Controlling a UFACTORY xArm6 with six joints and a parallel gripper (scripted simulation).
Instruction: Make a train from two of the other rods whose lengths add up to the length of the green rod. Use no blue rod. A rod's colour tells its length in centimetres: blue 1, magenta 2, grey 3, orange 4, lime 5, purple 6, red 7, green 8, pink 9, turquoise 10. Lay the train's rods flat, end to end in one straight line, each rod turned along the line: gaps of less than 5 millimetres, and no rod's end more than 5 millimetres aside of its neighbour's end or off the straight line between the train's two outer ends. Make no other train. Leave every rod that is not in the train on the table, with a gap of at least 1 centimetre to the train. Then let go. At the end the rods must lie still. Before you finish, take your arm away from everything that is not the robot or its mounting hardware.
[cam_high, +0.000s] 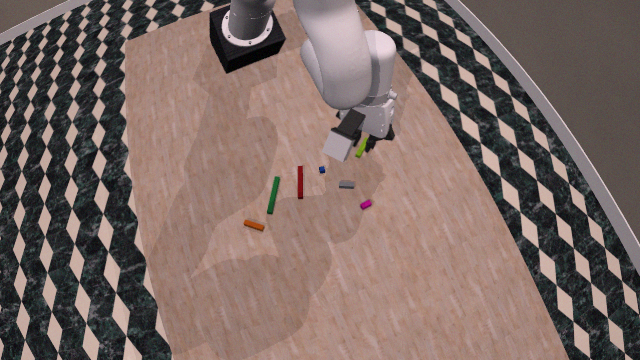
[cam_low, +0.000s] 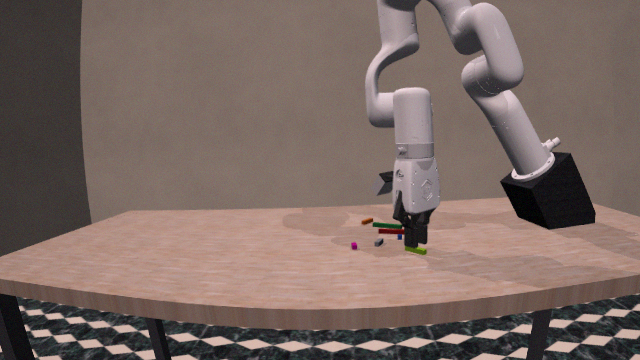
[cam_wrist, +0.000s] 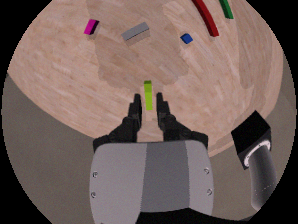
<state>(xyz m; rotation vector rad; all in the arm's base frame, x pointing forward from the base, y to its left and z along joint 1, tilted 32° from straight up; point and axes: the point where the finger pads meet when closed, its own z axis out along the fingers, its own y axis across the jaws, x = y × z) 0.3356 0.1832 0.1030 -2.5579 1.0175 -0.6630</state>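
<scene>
Now: the lime rod 30 mm below my hand. Also, from my hand: grey rod 80 mm ahead, 60 mm to the right, 30 mm below; then small blue rod 30 mm ahead, 100 mm to the right, 30 mm below; then magenta rod 130 mm ahead, 30 mm to the right, 30 mm below.
</scene>
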